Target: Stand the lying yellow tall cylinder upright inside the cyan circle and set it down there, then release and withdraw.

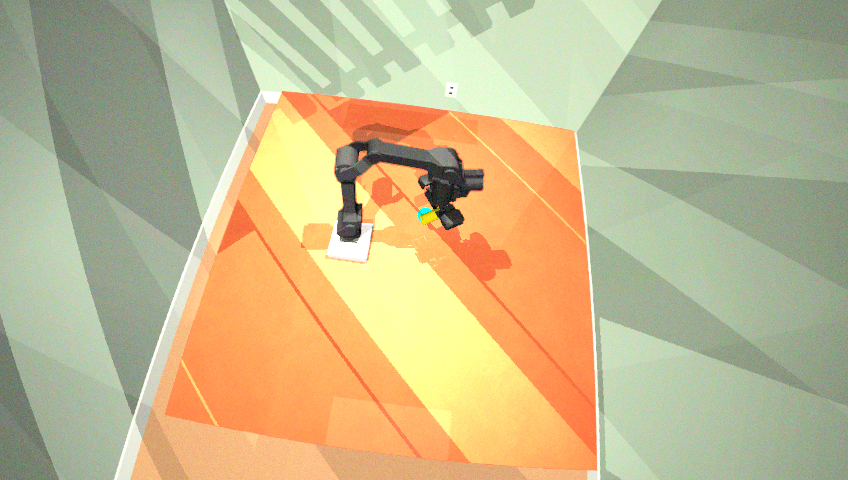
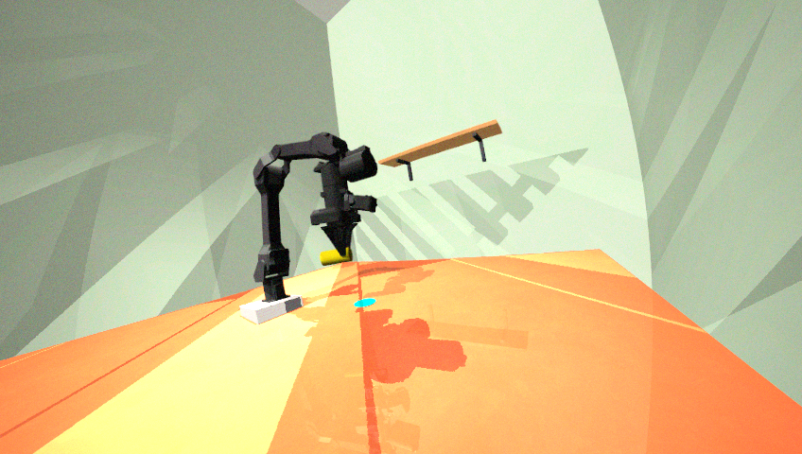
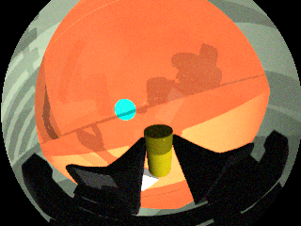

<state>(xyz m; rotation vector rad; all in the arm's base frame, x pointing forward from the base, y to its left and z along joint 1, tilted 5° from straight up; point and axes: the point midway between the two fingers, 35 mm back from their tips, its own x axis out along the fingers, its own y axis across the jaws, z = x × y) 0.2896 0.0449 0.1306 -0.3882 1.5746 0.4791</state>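
Right now the yellow tall cylinder is 2 cm behind my gripper tip and 1 cm to the right of it. Also, from my gripper tip: cyan circle 3 cm behind, 7 cm to the left, 14 cm below.
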